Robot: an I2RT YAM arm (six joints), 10 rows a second.
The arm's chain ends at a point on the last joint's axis. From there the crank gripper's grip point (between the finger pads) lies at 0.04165 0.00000 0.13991 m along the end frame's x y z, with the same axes.
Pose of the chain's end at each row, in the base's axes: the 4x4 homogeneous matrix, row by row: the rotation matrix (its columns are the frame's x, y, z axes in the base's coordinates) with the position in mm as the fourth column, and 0 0 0 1 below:
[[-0.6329, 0.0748, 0.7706, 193.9], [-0.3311, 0.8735, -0.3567, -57.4], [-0.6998, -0.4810, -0.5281, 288.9], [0, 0, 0, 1]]
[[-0.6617, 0.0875, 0.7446, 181.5], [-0.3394, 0.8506, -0.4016, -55.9], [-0.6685, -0.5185, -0.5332, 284.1], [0, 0, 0, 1]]
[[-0.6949, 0.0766, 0.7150, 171.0], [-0.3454, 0.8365, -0.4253, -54.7], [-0.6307, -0.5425, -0.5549, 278.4], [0, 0, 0, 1]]
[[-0.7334, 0.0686, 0.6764, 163.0], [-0.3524, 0.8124, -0.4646, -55.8], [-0.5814, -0.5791, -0.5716, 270.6], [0, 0, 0, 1]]
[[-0.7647, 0.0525, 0.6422, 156.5], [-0.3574, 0.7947, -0.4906, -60.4], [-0.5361, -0.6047, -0.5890, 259.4], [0, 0, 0, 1]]
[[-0.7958, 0.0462, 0.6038, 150.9], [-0.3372, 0.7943, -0.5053, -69.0], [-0.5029, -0.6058, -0.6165, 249.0], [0, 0, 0, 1]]
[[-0.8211, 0.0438, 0.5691, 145.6], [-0.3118, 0.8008, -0.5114, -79.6], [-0.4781, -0.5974, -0.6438, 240.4], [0, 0, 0, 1]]
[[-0.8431, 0.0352, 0.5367, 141.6], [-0.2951, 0.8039, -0.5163, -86.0], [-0.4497, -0.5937, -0.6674, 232.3], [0, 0, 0, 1]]
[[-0.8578, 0.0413, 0.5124, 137.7], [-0.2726, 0.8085, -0.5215, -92.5], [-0.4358, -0.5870, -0.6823, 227.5], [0, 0, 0, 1]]
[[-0.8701, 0.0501, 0.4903, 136.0], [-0.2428, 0.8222, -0.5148, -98.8], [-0.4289, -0.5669, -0.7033, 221.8], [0, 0, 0, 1]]
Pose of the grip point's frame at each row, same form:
[[-0.6329, 0.0748, 0.7706, 275.4], [-0.3311, 0.8735, -0.3567, -121.1], [-0.6998, -0.4810, -0.5281, 185.9], [0, 0, 0, 1]]
[[-0.6617, 0.0875, 0.7446, 258.1], [-0.3394, 0.8506, -0.4016, -126.2], [-0.6685, -0.5185, -0.5332, 181.7], [0, 0, 0, 1]]
[[-0.6949, 0.0766, 0.7150, 242.1], [-0.3454, 0.8365, -0.4253, -128.6], [-0.6307, -0.5425, -0.5549, 174.5], [0, 0, 0, 1]]
[[-0.7334, 0.0686, 0.6764, 227.1], [-0.3524, 0.8124, -0.4646, -135.5], [-0.5814, -0.5791, -0.5716, 166.4], [0, 0, 0, 1]]
[[-0.7647, 0.0525, 0.6422, 214.5], [-0.3574, 0.7947, -0.4906, -143.9], [-0.5361, -0.6047, -0.5890, 154.7], [0, 0, 0, 1]]
[[-0.7958, 0.0462, 0.6038, 202.2], [-0.3372, 0.7943, -0.5053, -153.7], [-0.5029, -0.6058, -0.6165, 141.8], [0, 0, 0, 1]]
[[-0.8211, 0.0438, 0.5691, 191.0], [-0.3118, 0.8008, -0.5114, -164.1], [-0.4781, -0.5974, -0.6438, 130.4], [0, 0, 0, 1]]
[[-0.8431, 0.0352, 0.5367, 181.6], [-0.2951, 0.8039, -0.5163, -170.5], [-0.4497, -0.5937, -0.6674, 120.2], [0, 0, 0, 1]]
[[-0.8578, 0.0413, 0.5124, 173.7], [-0.2726, 0.8085, -0.5215, -176.8], [-0.4358, -0.5870, -0.6823, 113.9], [0, 0, 0, 1]]
[[-0.8701, 0.0501, 0.4903, 168.4], [-0.2428, 0.8222, -0.5148, -180.9], [-0.4289, -0.5669, -0.7033, 105.5], [0, 0, 0, 1]]

